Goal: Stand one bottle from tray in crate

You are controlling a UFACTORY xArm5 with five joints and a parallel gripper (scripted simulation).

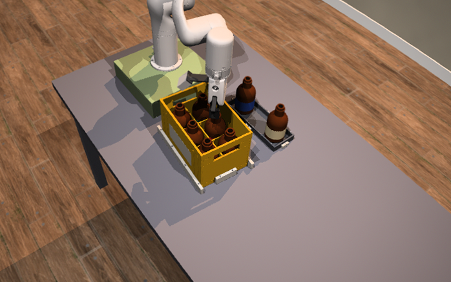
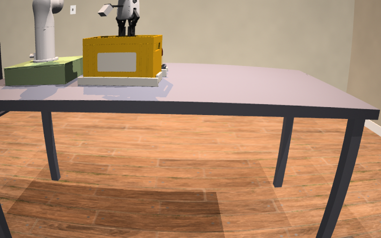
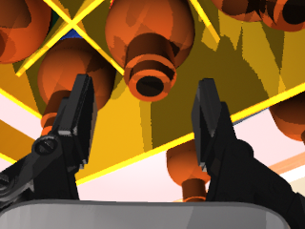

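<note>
Now: the yellow crate 11 cm below my hand and 4 cm to the right of it. Also, from my hand: dark tray 20 cm to the left, 18 cm below, 1 cm ahead.
</note>
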